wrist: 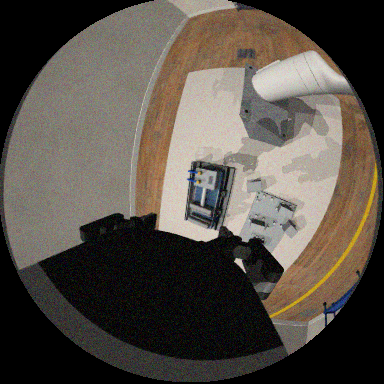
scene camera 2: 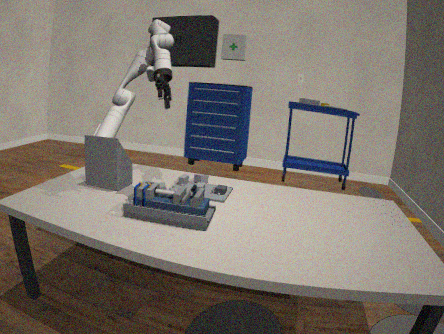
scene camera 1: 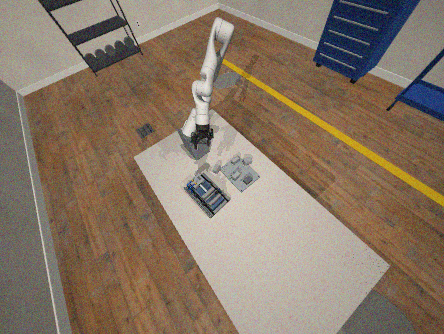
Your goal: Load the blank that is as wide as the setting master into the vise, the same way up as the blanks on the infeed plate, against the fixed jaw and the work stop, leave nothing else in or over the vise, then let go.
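Seen in the pictures: gripper, fingertip midpoint: (wrist: 186,227) (scene camera 2: 164,103) (scene camera 1: 202,147); arm's base, link origin: (wrist: 263,87) (scene camera 2: 100,145) (scene camera 1: 187,134).
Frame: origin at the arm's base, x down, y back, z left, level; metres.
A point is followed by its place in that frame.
Note:
The vise (scene camera 1: 204,190) {x 0.099, y -0.414, z -0.185 m} (scene camera 2: 170,204) {x 0.125, y -0.431, z -0.231 m} (wrist: 212,195) {x 0.123, y -0.388, z -0.145 m} has a blue body, a bare screw and grey jaws; whether a part sits between the jaws is too small to tell. The grey infeed plate (scene camera 1: 242,169) {x 0.175, y -0.451, z 0.148 m} (scene camera 2: 226,194) {x 0.175, y -0.574, z 0.091 m} (wrist: 275,219) {x 0.175, y -0.416, z 0.142 m} lies beside it and bears several small blanks, including a darker one (scene camera 1: 247,178) {x 0.150, y -0.540, z 0.112 m}. One grey block (scene camera 1: 217,167) {x 0.143, y -0.317, z 0.012 m} (wrist: 254,185) {x 0.143, y -0.304, z 0.006 m} stands off the plate's corner, another (scene camera 1: 247,160) {x 0.140, y -0.435, z 0.218 m} (wrist: 291,227) {x 0.140, y -0.412, z 0.216 m} at its far side. Which is the setting master I cannot tell. My gripper (scene camera 1: 202,143) {x -0.200, y -0.329, z -0.058 m} (scene camera 2: 164,102) {x -0.200, y -0.329, z -0.058 m} (wrist: 186,227) {x -0.200, y -0.329, z -0.058 m} is open and empty, high above the table.
The grey robot pedestal (scene camera 1: 196,149) (scene camera 2: 107,162) {x 0.061, y -0.070, z -0.054 m} (wrist: 265,122) {x 0.013, y -0.111, z 0.006 m} stands on the white table (scene camera 1: 280,250) {x 0.183, y -1.006, z -0.079 m} (scene camera 2: 300,240) {x 0.183, y -0.881, z -0.253 m} (wrist: 182,140) {x 0.183, y -0.175, z -0.384 m} near the vise. A blue drawer cabinet (scene camera 1: 357,37) (scene camera 2: 219,125) and a blue cart (scene camera 2: 324,108) stand beyond the table.

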